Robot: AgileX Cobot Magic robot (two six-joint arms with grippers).
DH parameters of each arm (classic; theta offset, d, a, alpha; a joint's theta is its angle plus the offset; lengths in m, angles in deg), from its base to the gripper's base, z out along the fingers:
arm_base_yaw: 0 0.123 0 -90
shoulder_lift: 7.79 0 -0.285 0
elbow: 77.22 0 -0.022 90
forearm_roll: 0 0.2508 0 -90
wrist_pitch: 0 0 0.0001 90
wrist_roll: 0 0.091 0 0
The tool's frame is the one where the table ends.
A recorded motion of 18 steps. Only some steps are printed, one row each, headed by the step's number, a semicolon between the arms.
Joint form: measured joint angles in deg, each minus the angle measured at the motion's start. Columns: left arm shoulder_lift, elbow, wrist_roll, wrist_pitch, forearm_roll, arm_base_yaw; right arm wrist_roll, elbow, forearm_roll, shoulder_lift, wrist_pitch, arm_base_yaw.
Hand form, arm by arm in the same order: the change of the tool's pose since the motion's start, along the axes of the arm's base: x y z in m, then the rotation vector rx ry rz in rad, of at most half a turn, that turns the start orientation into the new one. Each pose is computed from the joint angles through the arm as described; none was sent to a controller.
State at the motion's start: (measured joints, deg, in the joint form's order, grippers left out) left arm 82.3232 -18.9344 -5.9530 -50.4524 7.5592 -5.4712; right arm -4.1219 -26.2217 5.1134 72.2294 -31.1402 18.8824
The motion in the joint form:
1: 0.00 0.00 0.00 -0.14 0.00 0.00; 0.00 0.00 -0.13 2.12 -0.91 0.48
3: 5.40 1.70 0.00 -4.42 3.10 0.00; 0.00 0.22 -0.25 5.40 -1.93 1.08
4: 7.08 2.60 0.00 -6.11 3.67 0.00; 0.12 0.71 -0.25 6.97 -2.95 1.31
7: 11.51 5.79 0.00 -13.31 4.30 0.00; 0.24 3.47 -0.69 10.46 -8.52 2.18
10: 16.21 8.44 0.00 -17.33 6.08 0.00; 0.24 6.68 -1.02 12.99 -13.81 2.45
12: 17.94 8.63 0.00 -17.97 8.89 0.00; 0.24 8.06 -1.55 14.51 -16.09 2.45
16: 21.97 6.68 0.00 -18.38 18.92 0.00; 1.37 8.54 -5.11 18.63 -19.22 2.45
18: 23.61 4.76 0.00 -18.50 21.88 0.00; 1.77 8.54 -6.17 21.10 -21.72 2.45
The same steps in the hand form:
1: 0.0000 0.0000 0.0002 -0.0005 -0.0024 -0.0002; 0.0036 0.0034 -0.0077 -0.0094 0.0192 0.0089
3: -0.0011 -0.0045 -0.0227 0.0191 0.0461 -0.0535; 0.0079 0.0077 -0.0215 -0.0263 0.0591 0.0198
4: -0.0033 -0.0053 -0.0304 0.0193 0.0621 -0.0650; 0.0088 0.0090 -0.0293 -0.0316 0.0765 0.0223
7: -0.0130 -0.0063 -0.0477 0.0000 0.0731 -0.0839; 0.0048 0.0115 -0.0487 -0.0447 0.0846 0.0378
10: -0.0235 -0.0084 -0.0670 -0.0050 0.1334 -0.1174; -0.0027 0.0097 -0.0650 -0.0561 0.0890 0.0433
12: -0.0256 -0.0123 -0.0732 0.0013 0.1562 -0.1661; -0.0061 0.0089 -0.0733 -0.0664 0.0968 0.0500
16: -0.0234 -0.0265 -0.0842 0.0249 0.1856 -0.3397; -0.0056 0.0135 -0.0877 -0.0850 0.1160 0.1000
18: -0.0169 -0.0310 -0.0867 0.0321 0.1785 -0.3910; -0.0039 0.0156 -0.0945 -0.0852 0.1151 0.1154

